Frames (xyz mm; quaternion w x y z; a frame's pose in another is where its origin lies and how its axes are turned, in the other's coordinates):
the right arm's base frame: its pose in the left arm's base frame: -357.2 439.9 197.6 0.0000 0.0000 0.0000 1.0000
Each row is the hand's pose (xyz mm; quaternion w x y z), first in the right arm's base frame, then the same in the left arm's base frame.
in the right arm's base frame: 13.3 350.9 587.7 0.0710 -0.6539 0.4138 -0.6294
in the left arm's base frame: -370.5 89.0 785.3 0.6294 -0.4138 -0.6539 0.0710
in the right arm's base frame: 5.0 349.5 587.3 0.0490 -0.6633 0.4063 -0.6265
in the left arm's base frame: -362.2 90.4 784.9 0.6265 -0.4063 -0.6633 0.0490
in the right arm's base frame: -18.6 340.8 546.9 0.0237 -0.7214 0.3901 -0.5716
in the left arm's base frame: -338.6 99.1 744.5 0.5716 -0.3901 -0.7214 0.0237
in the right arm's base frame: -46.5 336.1 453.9 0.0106 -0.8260 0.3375 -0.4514
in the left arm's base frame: -310.7 103.8 651.5 0.4514 -0.3375 -0.8260 0.0106
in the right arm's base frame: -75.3 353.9 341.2 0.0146 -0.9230 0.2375 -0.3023
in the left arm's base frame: -281.9 86.0 538.8 0.3023 -0.2375 -0.9230 0.0146
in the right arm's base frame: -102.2 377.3 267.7 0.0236 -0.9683 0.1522 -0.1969
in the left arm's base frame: -255.0 62.6 465.3 0.1969 -0.1522 -0.9683 0.0236
